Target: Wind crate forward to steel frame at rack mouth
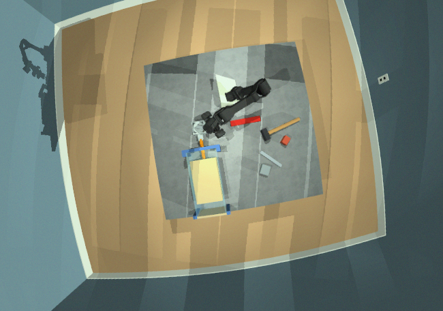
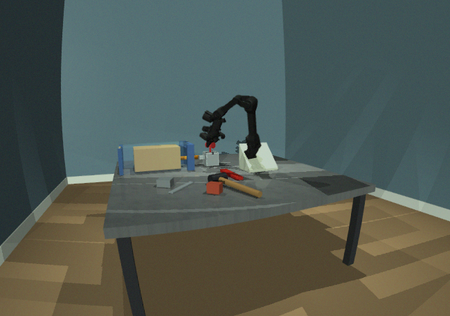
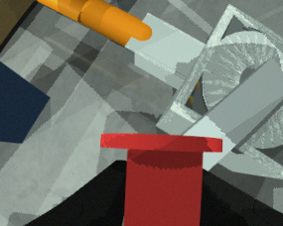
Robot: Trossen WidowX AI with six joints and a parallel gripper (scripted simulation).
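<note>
Right now the grey winch is 6 cm behind my gripper tip, 8 cm to the right of it and 10 cm below it. The rest, counted from my gripper tip: winch handle: 2 cm behind, 2 cm to the right, 3 cm below; then red flat bar: 1 cm behind, 28 cm to the left, 13 cm below; then red spool-shaped handle grip: 1 cm behind, 1 cm to the left.
</note>
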